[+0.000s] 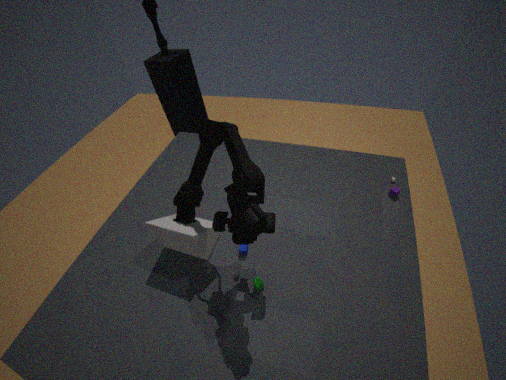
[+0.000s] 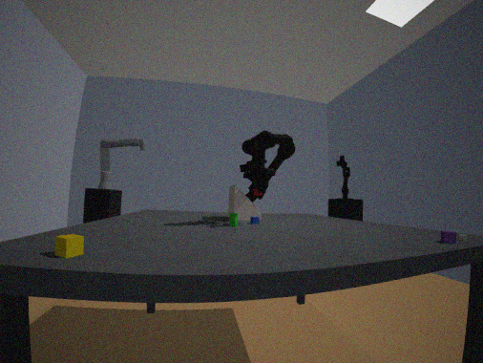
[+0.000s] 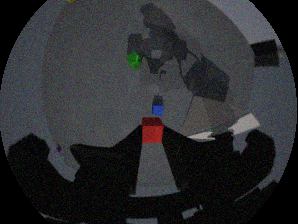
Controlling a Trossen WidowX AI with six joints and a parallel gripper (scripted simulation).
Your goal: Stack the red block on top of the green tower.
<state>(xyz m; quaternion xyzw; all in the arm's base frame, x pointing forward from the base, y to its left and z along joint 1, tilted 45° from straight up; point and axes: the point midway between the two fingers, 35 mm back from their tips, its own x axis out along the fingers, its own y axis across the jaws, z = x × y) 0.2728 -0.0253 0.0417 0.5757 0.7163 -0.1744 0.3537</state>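
The blue block lies 12 cm below my gripper tip and 3 cm behind it. From my gripper tip the other things lie so: red block: right at my gripper tip; then yellow block: 56 cm ahead, 41 cm to the right, 12 cm below; then purple block: 47 cm ahead, 46 cm to the left, 12 cm below.
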